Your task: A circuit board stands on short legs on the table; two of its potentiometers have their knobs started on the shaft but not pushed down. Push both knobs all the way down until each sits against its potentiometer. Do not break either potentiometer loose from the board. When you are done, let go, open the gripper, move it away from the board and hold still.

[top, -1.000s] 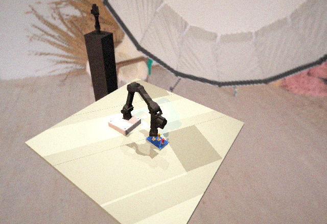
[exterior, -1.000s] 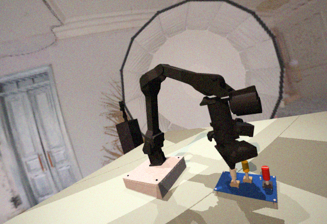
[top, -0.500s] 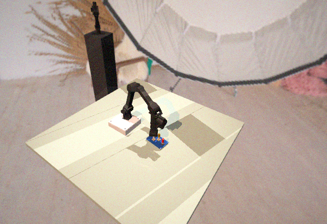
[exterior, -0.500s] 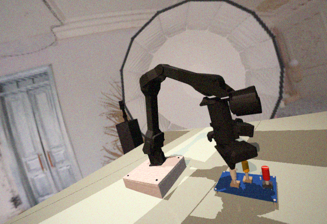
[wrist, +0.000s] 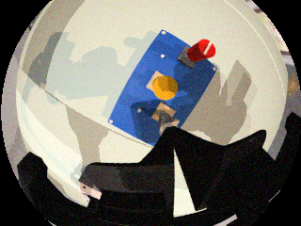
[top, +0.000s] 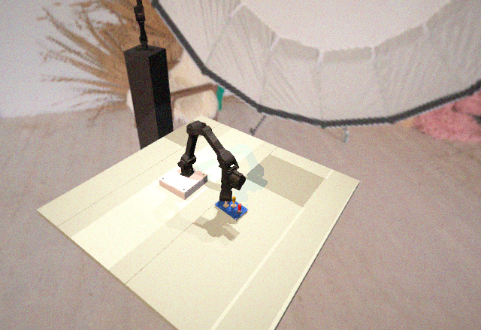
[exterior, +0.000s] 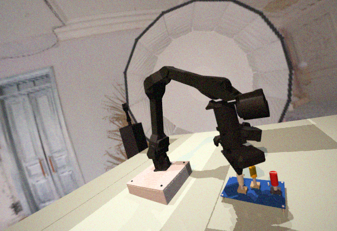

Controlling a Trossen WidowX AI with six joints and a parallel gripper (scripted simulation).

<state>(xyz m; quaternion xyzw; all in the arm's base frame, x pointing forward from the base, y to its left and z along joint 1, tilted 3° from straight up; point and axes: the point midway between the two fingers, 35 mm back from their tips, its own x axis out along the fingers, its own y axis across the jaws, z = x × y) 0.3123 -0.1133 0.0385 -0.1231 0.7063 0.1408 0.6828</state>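
The beige knob is 10 mm below my gripper tip. Round my gripper tip: red knob: 80 mm ahead, 10 mm to the right, 10 mm below.
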